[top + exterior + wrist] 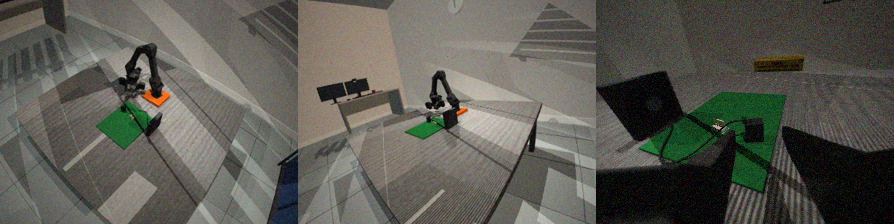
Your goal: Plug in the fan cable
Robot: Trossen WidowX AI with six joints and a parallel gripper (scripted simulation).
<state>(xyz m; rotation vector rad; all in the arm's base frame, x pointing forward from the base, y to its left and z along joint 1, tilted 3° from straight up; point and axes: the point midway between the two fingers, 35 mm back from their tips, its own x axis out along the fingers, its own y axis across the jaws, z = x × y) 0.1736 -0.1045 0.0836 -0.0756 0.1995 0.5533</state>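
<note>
Now: the dark plug 70 mm below my gripper tip, 70 mm ahead of it and 40 mm to the left of it. From my gripper tip the other things lie so: pale four-pin header (130 mm to the left, 90 mm below, 70 mm ahead); then green board (140 mm to the left, 130 mm ahead, 100 mm below); then dark fan (280 mm to the left, 30 mm below, 30 mm ahead).
</note>
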